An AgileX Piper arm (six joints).
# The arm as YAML. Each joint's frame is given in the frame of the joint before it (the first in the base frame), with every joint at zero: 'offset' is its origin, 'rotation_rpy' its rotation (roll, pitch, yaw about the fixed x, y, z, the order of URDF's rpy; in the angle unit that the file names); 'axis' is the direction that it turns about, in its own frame. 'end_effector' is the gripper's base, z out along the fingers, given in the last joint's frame.
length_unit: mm
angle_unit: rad
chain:
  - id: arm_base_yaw
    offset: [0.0, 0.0, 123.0]
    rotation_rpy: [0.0, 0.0, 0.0]
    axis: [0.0, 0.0, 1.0]
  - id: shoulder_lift
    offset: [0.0, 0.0, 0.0]
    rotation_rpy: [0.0, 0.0, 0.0]
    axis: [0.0, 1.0, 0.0]
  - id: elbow
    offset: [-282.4, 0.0, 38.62]
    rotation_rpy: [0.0, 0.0, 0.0]
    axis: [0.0, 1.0, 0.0]
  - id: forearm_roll
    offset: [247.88, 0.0, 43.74]
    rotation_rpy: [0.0, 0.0, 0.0]
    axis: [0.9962, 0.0, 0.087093]
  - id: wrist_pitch
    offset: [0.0, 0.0, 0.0]
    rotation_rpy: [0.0, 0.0, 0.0]
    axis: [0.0, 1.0, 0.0]
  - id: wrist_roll
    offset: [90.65, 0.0, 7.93]
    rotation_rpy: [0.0, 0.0, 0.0]
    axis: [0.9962, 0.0, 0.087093]
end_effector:
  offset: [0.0, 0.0, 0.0]
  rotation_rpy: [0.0, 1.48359, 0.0]
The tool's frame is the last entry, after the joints.
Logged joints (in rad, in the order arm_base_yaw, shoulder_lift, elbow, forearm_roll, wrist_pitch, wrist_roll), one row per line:
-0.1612 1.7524 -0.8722 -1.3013 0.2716 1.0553
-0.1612 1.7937 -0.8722 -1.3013 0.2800 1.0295
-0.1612 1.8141 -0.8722 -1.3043 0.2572 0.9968
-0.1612 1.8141 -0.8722 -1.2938 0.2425 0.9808
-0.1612 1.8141 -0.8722 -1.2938 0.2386 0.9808
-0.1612 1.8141 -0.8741 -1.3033 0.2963 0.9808
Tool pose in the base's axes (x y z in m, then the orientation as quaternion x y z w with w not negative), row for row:
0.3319 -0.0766 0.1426 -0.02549 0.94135 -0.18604 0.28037
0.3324 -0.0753 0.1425 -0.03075 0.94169 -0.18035 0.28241
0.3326 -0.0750 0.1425 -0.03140 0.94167 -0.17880 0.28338
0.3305 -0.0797 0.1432 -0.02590 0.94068 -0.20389 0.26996
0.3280 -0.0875 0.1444 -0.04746 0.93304 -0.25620 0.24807
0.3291 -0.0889 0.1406 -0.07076 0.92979 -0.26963 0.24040
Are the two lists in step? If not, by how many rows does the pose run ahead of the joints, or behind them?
The pose runs 2 rows ahead of the joints: the pose in row i belongs to the joints in row i + 2.
